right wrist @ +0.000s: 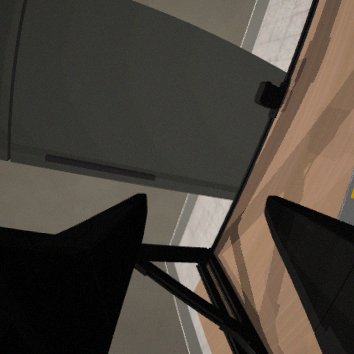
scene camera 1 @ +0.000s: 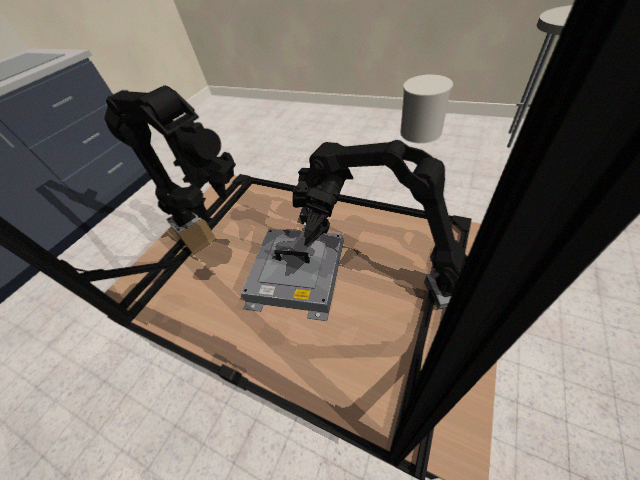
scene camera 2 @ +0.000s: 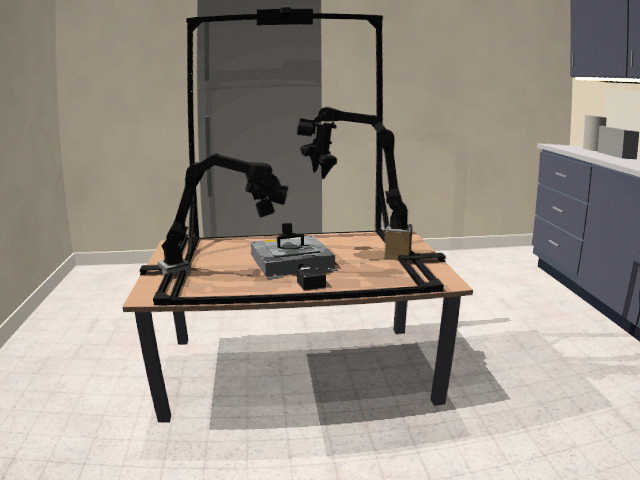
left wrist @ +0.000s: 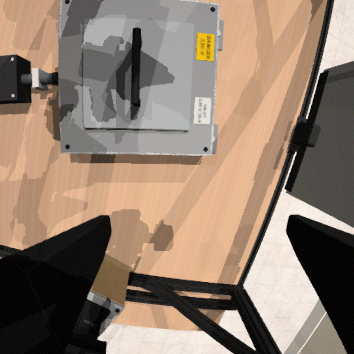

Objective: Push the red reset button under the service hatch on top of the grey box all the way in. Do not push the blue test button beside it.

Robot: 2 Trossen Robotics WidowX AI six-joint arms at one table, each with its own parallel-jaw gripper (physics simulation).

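Note:
The grey box (scene camera 1: 284, 292) (scene camera 2: 281, 267) (left wrist: 207, 80) sits on the table, and its edge shows in the right wrist view (right wrist: 348, 207). Its service hatch (scene camera 1: 273, 273) (left wrist: 165, 75) lies closed, with a black bar handle (scene camera 1: 293, 253) (scene camera 2: 290, 236) (left wrist: 136, 67) across it. The red and blue buttons do not show. My right gripper (scene camera 1: 308, 240) (right wrist: 206, 203) is partly open and empty, tilted above the far part of the box in scene camera 1; its fingertips are hidden in scene camera 2. My left gripper (scene camera 2: 319, 173) (left wrist: 199, 223) is wide open and empty, high to the side of the box.
A black block (scene camera 2: 311, 279) (left wrist: 14, 80) is joined to one side of the box by a short fitting. A brown block (scene camera 1: 196, 235) (scene camera 2: 398, 243) (left wrist: 111, 280) stands at the left arm's base. Black frame rails line the table, with uprights at its sides.

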